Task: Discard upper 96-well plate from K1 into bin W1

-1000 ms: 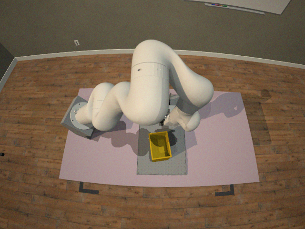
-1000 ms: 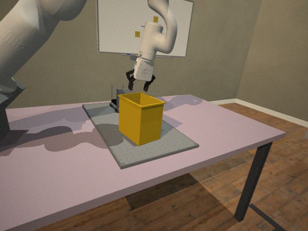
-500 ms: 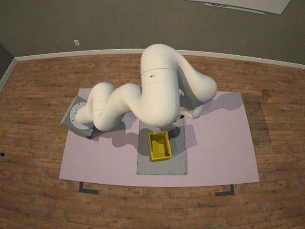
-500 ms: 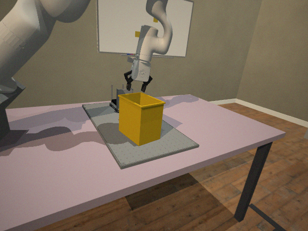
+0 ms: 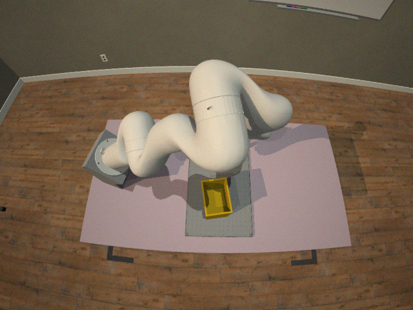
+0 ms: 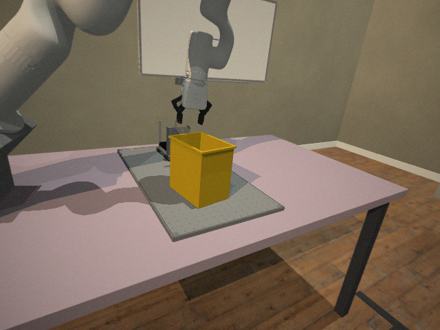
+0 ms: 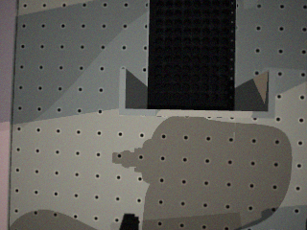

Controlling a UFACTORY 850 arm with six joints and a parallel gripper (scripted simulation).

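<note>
The black 96-well plate lies 150 mm below my hand, 130 mm to the left of it and 30 mm behind it. The rest, counted from my hand: yellow plastics bin W1: 240 mm to the right, 100 mm below, 40 mm behind; then light plate: 160 mm below, 130 mm to the left, 30 mm behind.
</note>
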